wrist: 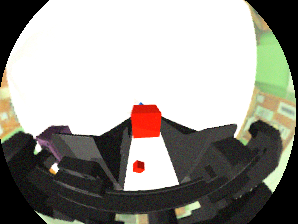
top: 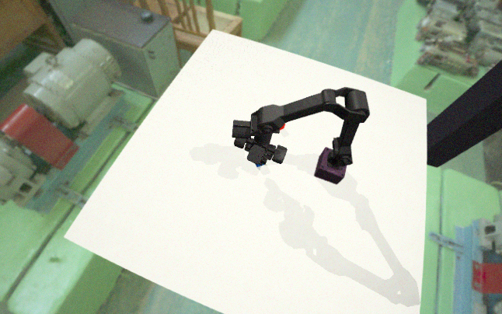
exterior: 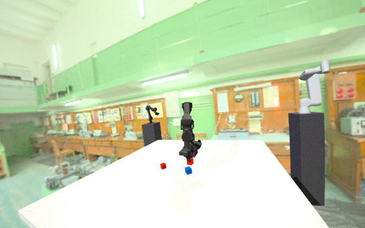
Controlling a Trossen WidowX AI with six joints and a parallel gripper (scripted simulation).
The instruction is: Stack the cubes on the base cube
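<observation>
Now: gripper tip 10 mm past the blue cube, 20 mm to the left of it and 70 mm above it. The rest, counted from my gripper tip: red cube (50 mm behind, 230 mm to the right, 70 mm below).
</observation>
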